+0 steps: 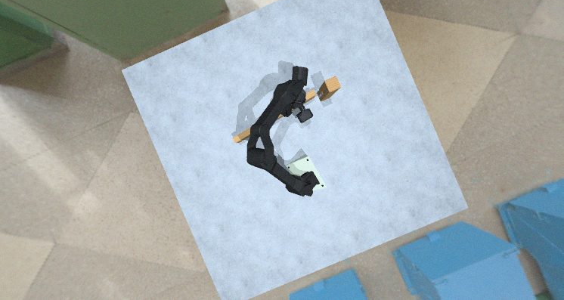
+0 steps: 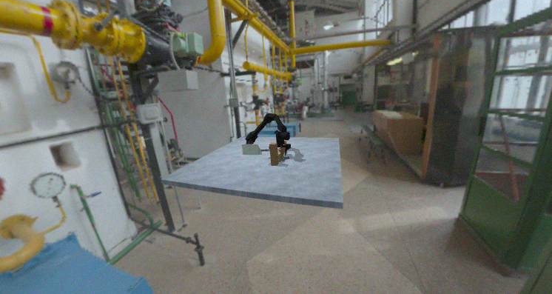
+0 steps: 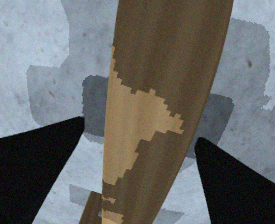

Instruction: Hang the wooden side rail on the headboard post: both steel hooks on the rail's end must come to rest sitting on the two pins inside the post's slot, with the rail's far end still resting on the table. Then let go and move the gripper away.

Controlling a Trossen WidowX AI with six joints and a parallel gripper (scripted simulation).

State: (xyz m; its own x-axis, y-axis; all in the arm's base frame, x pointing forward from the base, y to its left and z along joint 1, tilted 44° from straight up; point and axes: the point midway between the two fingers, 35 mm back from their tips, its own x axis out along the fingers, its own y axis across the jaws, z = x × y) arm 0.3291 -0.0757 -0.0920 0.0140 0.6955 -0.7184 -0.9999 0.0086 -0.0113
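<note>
My gripper tip is now 30 mm past the wooden headboard post, 140 mm to the left of it and 60 mm below it.
</note>
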